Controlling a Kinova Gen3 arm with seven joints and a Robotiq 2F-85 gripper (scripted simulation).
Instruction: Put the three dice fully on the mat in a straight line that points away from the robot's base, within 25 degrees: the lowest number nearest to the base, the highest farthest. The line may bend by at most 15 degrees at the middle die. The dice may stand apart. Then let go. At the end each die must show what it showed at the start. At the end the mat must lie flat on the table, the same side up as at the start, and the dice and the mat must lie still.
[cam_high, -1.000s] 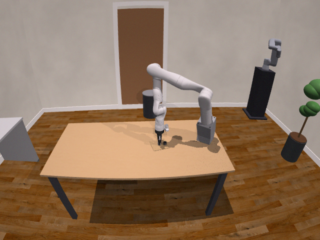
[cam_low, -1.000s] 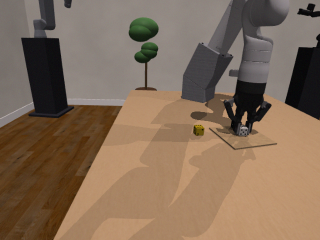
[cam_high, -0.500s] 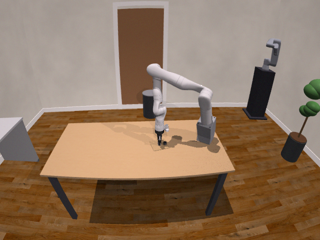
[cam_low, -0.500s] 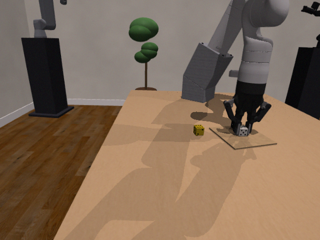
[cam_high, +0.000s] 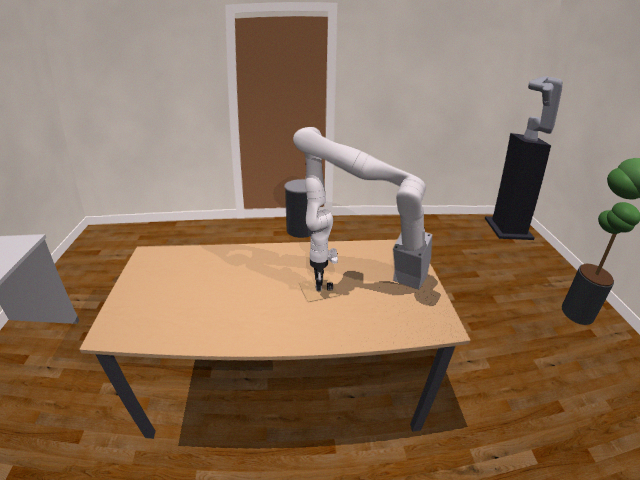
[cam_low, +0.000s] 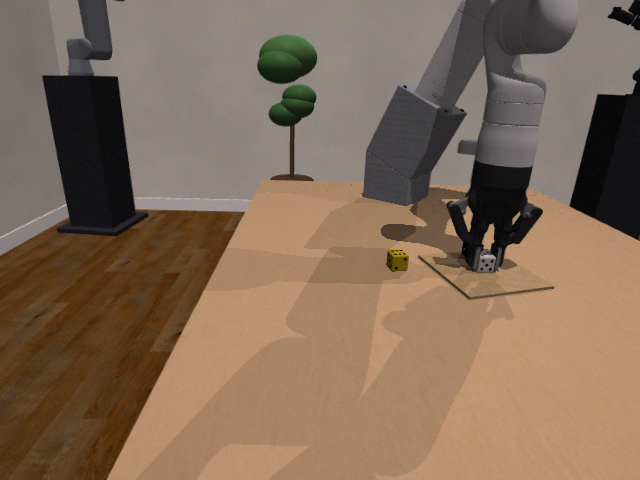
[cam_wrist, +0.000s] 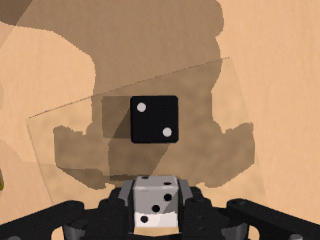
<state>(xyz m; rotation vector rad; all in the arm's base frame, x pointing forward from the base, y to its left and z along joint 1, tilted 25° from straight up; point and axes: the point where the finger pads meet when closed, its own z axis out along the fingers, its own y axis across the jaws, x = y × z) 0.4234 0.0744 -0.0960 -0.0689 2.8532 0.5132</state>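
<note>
Now: hand 1 cm above the white die. From my hand the other things lie so: yellow die (1 cm ahead, 13 cm to the right, 1 cm below); tan mat (2 cm below); black die (5 cm behind, 1 cm below).
</note>
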